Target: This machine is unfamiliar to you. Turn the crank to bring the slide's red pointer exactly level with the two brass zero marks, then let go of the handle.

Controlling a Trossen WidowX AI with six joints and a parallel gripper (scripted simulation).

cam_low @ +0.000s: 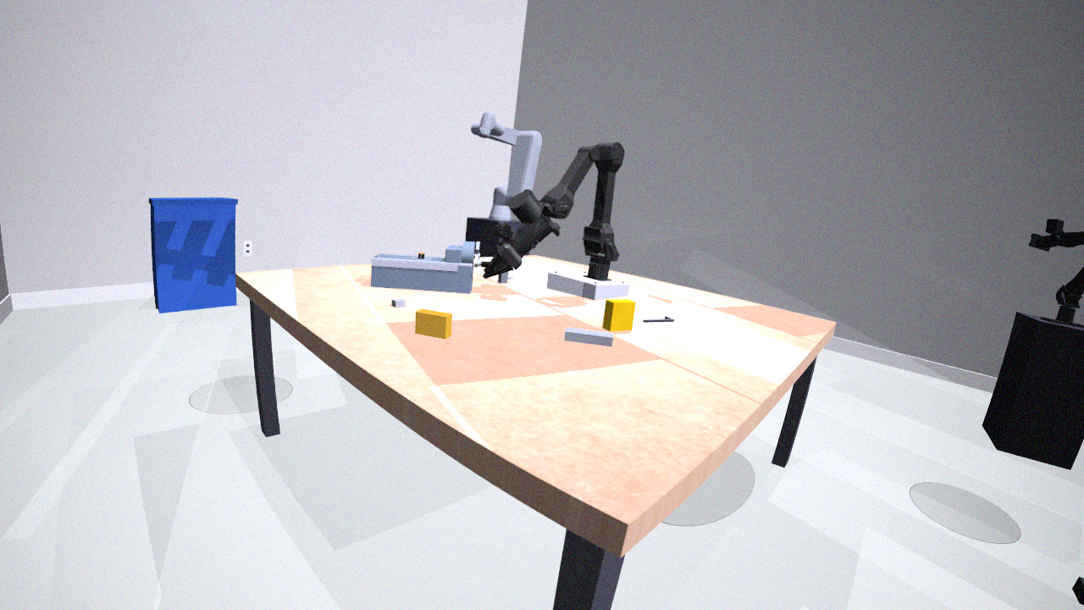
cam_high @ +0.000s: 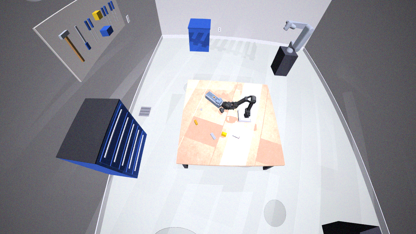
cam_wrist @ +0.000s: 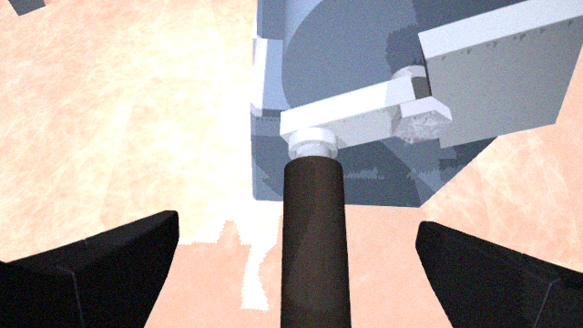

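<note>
Right now the crank is 3 cm above my gripper tip, 1 cm to the right of it and 1 cm behind it. Also, from my gripper tip: red pointer: 14 cm to the right, 10 cm ahead, 3 cm above; then grey cube: 27 cm ahead, 4 cm below, 1 cm to the left; then dark brown handle: 3 cm above, 1 cm to the left, 1 cm behind.
</note>
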